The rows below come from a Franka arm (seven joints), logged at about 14 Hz.
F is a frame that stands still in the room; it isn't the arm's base.
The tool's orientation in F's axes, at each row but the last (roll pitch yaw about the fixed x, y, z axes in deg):
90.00, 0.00, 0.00
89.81, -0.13, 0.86
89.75, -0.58, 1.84
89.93, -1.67, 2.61
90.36, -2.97, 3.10
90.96, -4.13, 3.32
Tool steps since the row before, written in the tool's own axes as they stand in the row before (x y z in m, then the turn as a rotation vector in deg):
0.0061, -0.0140, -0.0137, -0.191, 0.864, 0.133
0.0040, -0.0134, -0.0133, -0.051, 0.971, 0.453
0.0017, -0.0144, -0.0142, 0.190, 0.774, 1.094
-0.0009, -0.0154, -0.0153, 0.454, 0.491, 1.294
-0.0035, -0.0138, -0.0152, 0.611, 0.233, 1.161
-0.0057, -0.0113, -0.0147, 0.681, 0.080, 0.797
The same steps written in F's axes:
0.0061, 0.0137, -0.0140, -0.191, -0.133, 0.864
0.0038, 0.0133, -0.0134, -0.046, -0.451, 0.972
0.0014, 0.0142, -0.0144, 0.217, -1.084, 0.781
-0.0011, 0.0152, -0.0154, 0.498, -1.272, 0.506
-0.0036, 0.0151, -0.0139, 0.660, -1.128, 0.257
-0.0057, 0.0146, -0.0114, 0.720, -0.758, 0.116

